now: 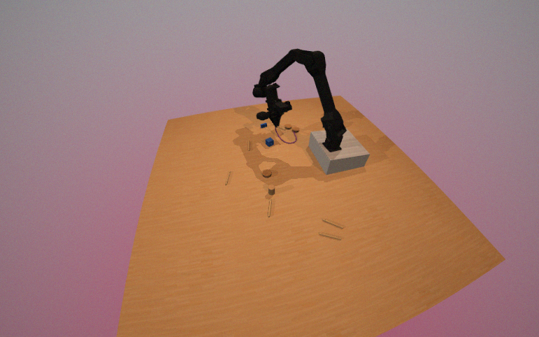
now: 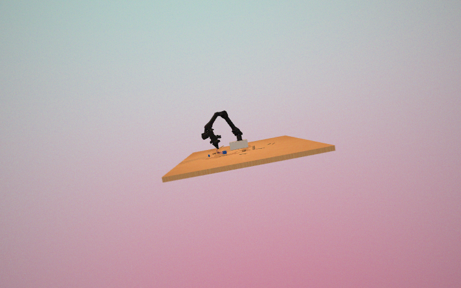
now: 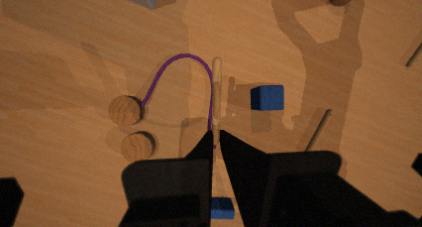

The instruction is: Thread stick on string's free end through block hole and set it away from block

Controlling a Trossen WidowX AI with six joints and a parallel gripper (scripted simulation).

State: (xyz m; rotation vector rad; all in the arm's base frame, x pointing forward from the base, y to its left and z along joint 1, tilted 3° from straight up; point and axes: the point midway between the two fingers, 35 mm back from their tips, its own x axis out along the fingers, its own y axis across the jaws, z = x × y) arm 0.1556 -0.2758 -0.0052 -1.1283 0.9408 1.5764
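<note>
The blue block lies 60 mm ahead of my gripper tip, 50 mm to the left of it and 40 mm below it. Also, from my gripper tip: small wooden cylinder (340 mm to the left, 160 mm ahead, 40 mm below); thin stick (10 mm to the left, 10 mm above).
</note>
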